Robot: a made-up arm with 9 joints.
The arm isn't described. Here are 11 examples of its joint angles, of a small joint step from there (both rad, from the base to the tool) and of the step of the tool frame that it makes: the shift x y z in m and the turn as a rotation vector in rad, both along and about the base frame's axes.
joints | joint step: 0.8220 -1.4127 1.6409 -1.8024 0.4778 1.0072 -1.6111 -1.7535 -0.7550 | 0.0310 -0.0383 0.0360 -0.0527 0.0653 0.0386 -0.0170 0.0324 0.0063
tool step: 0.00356 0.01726 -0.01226 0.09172 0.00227 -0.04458
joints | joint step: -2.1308 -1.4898 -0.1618 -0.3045 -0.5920 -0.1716 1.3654 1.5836 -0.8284 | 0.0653 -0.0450 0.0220 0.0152 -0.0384 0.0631 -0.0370 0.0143 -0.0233
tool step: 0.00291 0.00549 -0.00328 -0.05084 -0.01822 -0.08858
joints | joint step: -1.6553 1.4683 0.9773 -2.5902 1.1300 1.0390 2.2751 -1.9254 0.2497 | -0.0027 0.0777 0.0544 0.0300 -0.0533 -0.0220 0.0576 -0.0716 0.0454
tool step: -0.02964 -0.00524 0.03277 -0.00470 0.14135 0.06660
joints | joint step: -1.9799 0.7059 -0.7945 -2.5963 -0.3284 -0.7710 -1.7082 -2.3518 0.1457 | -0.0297 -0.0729 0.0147 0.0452 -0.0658 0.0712 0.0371 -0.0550 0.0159
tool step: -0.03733 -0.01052 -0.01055 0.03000 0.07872 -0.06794
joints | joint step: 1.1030 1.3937 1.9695 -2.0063 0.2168 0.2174 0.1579 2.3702 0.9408 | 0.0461 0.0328 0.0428 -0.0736 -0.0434 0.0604 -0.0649 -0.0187 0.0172
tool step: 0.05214 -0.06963 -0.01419 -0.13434 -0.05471 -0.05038
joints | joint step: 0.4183 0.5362 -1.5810 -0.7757 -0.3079 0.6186 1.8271 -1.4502 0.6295 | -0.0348 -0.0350 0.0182 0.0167 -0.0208 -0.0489 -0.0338 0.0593 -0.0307
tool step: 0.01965 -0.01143 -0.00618 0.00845 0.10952 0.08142
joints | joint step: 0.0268 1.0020 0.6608 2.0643 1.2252 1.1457 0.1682 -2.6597 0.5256 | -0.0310 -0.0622 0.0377 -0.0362 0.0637 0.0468 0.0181 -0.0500 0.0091
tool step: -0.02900 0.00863 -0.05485 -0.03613 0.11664 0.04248
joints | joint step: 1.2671 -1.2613 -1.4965 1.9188 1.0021 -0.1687 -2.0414 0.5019 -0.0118 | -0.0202 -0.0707 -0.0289 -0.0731 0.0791 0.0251 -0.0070 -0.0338 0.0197
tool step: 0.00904 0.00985 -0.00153 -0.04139 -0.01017 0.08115
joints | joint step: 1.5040 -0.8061 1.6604 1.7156 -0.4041 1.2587 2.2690 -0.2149 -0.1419 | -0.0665 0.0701 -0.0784 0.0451 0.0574 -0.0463 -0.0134 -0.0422 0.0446
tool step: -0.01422 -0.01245 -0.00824 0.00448 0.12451 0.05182
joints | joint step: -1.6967 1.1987 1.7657 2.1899 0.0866 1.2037 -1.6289 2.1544 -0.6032 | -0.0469 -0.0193 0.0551 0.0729 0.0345 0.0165 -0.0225 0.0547 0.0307
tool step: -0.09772 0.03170 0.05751 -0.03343 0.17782 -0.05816
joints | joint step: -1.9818 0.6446 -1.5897 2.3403 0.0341 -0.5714 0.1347 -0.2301 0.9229 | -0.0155 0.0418 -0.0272 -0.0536 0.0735 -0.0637 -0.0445 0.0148 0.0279
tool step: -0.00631 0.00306 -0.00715 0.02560 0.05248 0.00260
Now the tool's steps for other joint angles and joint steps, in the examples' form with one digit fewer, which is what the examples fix.
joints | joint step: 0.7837 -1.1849 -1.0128 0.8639 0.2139 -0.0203 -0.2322 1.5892 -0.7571 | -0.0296 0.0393 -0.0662 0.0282 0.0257 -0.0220 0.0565 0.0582 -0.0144
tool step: 0.0831 0.0230 0.0297 -0.0616 0.1139 -0.0873
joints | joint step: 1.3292 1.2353 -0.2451 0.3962 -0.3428 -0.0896 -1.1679 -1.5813 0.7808 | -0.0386 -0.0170 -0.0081 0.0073 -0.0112 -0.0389 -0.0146 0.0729 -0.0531
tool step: -0.0020 0.0053 0.0183 -0.0507 0.0457 -0.0763
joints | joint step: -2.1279 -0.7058 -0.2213 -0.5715 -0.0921 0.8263 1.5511 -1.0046 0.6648 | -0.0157 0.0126 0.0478 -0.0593 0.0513 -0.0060 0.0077 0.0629 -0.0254
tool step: -0.0058 -0.0029 0.0002 0.0869 0.0017 -0.0715
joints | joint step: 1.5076 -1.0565 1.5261 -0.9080 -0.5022 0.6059 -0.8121 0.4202 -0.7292 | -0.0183 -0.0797 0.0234 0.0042 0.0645 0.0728 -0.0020 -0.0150 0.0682
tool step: -0.0064 -0.0059 0.0324 -0.0057 0.1253 0.0965
